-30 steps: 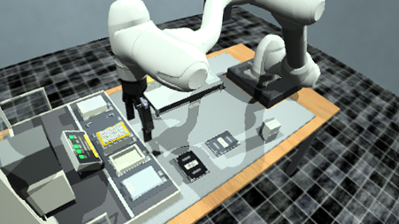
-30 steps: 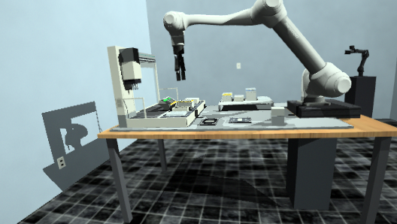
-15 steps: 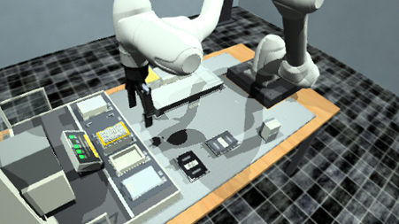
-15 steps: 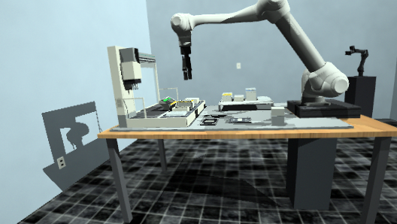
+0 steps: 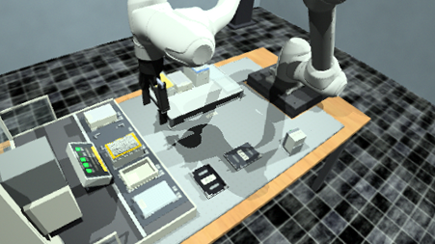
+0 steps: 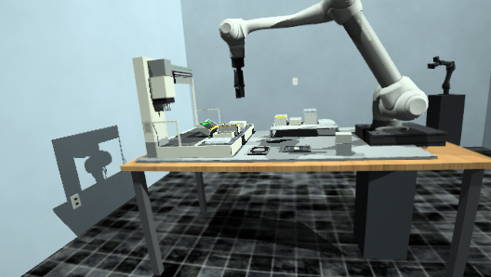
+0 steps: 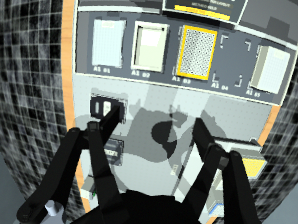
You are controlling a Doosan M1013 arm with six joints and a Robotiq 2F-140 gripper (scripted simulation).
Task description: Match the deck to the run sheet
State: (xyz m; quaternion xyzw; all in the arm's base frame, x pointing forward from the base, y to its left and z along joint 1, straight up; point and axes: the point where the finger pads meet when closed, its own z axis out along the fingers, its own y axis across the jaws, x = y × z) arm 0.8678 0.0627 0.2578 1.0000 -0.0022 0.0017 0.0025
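The yellow-rimmed tip rack lies 21 cm below my hand, 10 cm ahead of it and 9 cm to the right of it. The rest, counted from my hand: one-well reservoir: 25 cm below, 11 cm ahead, 4 cm to the left; then handler's head: 40 cm ahead, 21 cm to the left, 8 cm above; then white deep-well block: 33 cm to the right, 23 cm below, 12 cm ahead.
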